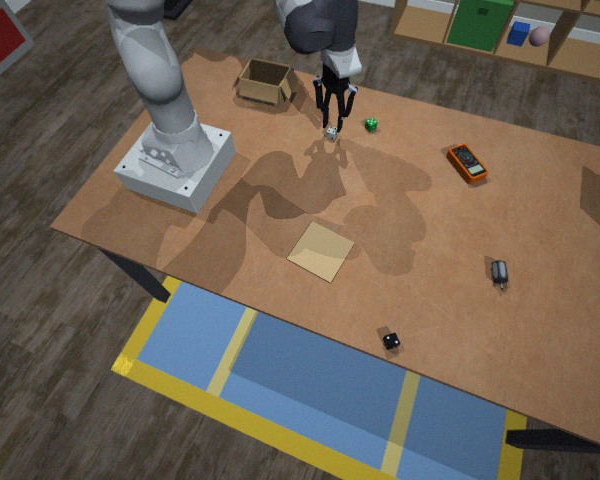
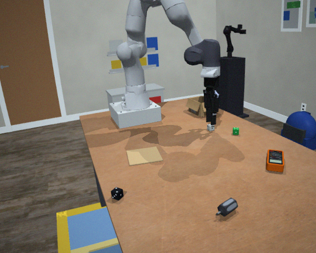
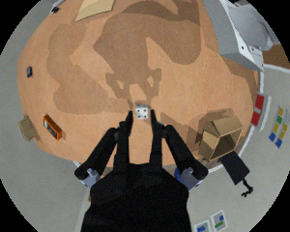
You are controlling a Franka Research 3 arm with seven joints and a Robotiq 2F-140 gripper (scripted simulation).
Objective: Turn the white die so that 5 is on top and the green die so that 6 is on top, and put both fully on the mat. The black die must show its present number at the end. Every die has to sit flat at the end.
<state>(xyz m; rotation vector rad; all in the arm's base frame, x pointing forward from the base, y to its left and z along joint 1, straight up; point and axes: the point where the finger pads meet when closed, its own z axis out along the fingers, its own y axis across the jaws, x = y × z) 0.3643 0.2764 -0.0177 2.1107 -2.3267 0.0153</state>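
My hand is 60 mm above the white die. Round my hand: tan mat 420 mm to the right, 100 mm ahead, 70 mm below; then green die 110 mm ahead, 80 mm to the left, 60 mm below; then cardboard box 280 mm behind, 130 mm to the left, 30 mm below.
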